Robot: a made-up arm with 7 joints. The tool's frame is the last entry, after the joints.
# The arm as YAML. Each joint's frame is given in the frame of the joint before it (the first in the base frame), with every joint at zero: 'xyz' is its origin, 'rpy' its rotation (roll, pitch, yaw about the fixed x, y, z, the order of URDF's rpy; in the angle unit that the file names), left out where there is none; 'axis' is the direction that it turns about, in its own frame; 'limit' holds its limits. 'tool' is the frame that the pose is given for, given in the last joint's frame.
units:
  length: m
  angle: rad
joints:
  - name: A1
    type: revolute
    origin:
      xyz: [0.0, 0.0, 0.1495]
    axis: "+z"
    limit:
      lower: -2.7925
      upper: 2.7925
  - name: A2
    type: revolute
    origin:
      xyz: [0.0, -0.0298, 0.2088]
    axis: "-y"
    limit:
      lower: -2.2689
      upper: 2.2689
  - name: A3
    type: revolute
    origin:
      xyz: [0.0, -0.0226, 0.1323]
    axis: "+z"
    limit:
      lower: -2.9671
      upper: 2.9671
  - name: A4
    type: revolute
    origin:
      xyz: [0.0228, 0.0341, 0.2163]
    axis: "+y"
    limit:
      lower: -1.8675
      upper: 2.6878
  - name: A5
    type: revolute
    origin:
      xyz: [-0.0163, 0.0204, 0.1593]
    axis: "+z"
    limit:
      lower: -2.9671
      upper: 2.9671
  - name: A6
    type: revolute
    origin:
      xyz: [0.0, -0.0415, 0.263]
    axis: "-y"
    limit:
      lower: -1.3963
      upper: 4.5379
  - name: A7
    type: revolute
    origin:
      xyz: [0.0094, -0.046, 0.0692]
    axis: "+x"
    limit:
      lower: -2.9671
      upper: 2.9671
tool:
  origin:
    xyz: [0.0, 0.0, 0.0]
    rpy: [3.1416, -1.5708, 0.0]
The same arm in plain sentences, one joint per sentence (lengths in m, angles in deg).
The arm has seven revolute joints in a row. What follows holds with every joint at zero, and every direction is one of the base frame's. The first joint lies 0.1495 m along +z from the base frame's origin and rotates about +z, from -160 to 160 deg. The second joint lies 0.0298 m along -y and 0.2088 m along +z from the first joint and rotates about -y, from -130 to 130 deg. The third joint lies 0.0226 m along -y and 0.1323 m along +z from the second joint and rotates about +z, from -170 to 170 deg. The fourth joint lies 0.0228 m along +x and 0.0341 m along +y and 0.2163 m along +z from the third joint and rotates about +y, from -107 to 154 deg. The fifth joint lies 0.0163 m along -x and 0.0204 m along +y and 0.1593 m along +z from the fourth joint and rotates about +z, from -170 to 170 deg. The sixth joint lies 0.0415 m along -y and 0.263 m along +z from the fifth joint and rotates about -y, from -80 to 260 deg. The seventh joint lies 0.0094 m along +x and 0.046 m along -y and 0.0692 m along +z from the sixth joint and rotates about +x, from -170 to 170 deg. The tool frame, which is the frame that the pose is given for, lies at the same point as the seventh joint; its axes are the base frame's turned by roll -180, pitch -90 and yaw 0 deg (as in URDF: about the fixed x, then y, then z).
